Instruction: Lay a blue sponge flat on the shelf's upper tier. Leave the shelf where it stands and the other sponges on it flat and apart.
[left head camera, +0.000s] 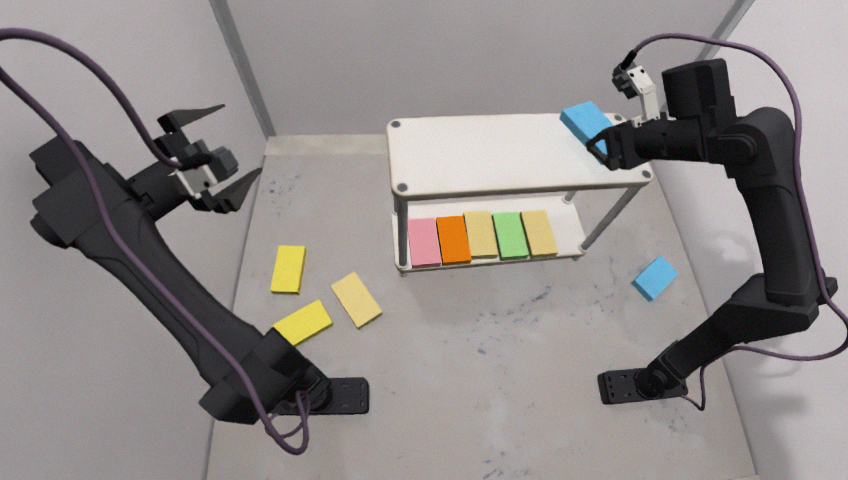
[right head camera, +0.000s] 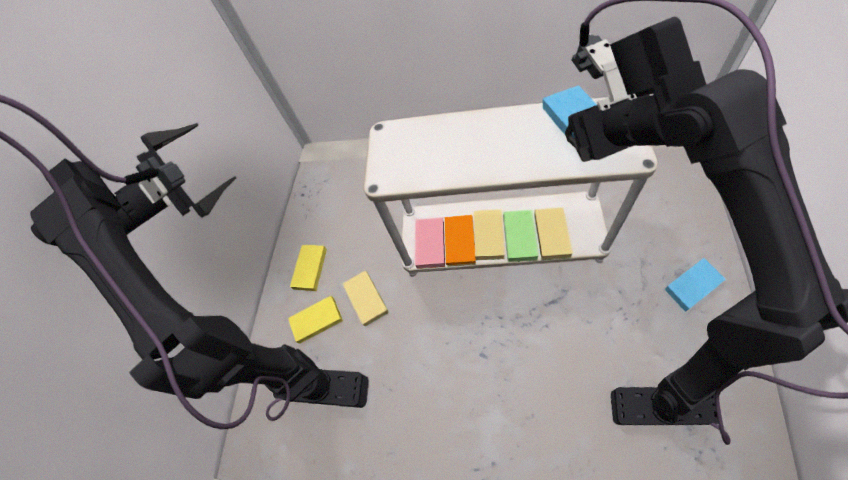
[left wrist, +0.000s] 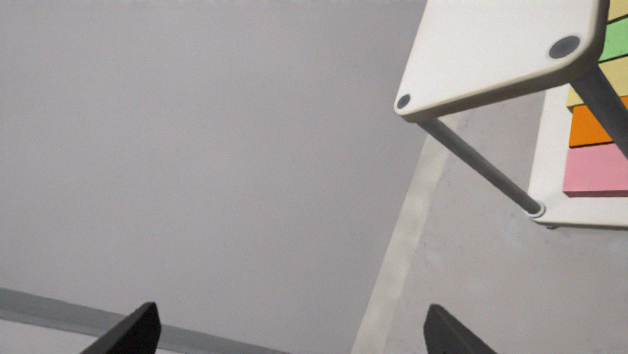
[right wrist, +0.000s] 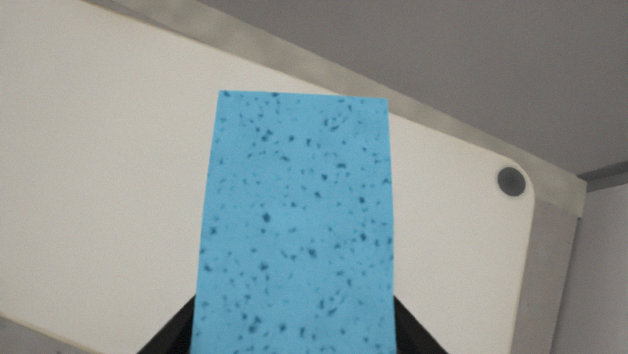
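A blue sponge (left head camera: 583, 120) (right head camera: 566, 107) (right wrist: 295, 200) is between the fingers of my right gripper (left head camera: 590, 147) (right wrist: 295, 304), which is shut on its sides. It is over the right part of the shelf's white upper tier (left head camera: 476, 154) (right head camera: 464, 154) (left wrist: 490, 55) (right wrist: 100, 175), its far end near the back edge; whether it touches the tier I cannot tell. My left gripper (left head camera: 242, 137) (right head camera: 216, 151) (left wrist: 295, 314) is open and empty, left of the shelf. Another blue sponge (left head camera: 655, 277) (right head camera: 695, 283) lies flat on the floor at the right.
On the lower tier, pink (left head camera: 424, 242), orange (left head camera: 454, 239), beige (left head camera: 480, 233), green (left head camera: 509, 235) and beige (left head camera: 539, 233) sponges lie flat in a row. Two yellow sponges (right head camera: 308, 267) (right head camera: 315, 319) and a beige one (right head camera: 364, 297) lie on the floor at the left. Walls stand around.
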